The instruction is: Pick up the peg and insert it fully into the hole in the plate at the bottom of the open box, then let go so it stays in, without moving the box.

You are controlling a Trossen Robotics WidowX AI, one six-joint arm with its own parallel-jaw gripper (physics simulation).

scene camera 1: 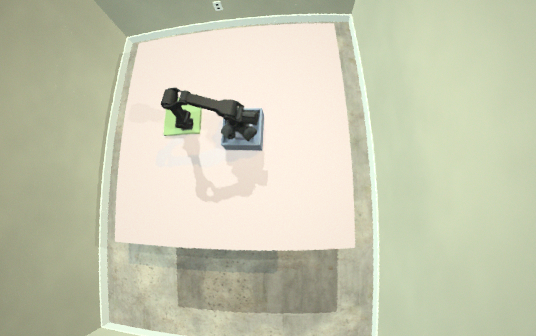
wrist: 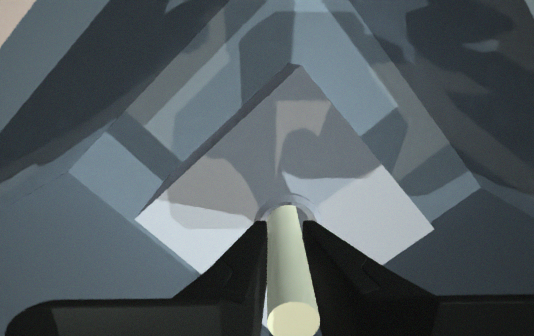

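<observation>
A pale yellow-green peg stands between the fingertips in the wrist view, its far end over the hole's ring at the plate's near part. My gripper is shut on the peg. The light grey square plate lies at the bottom of the blue box. The hole's rim shows around the peg's far end; whether the tip is inside the hole is hard to tell. In the scene view the gripper is over the box, and the peg is hidden there.
The black arm reaches across from its base on a green mat, left of the box. Both are on a pale pink table top. The box walls rise around the plate, and the arm casts shadows inside the box.
</observation>
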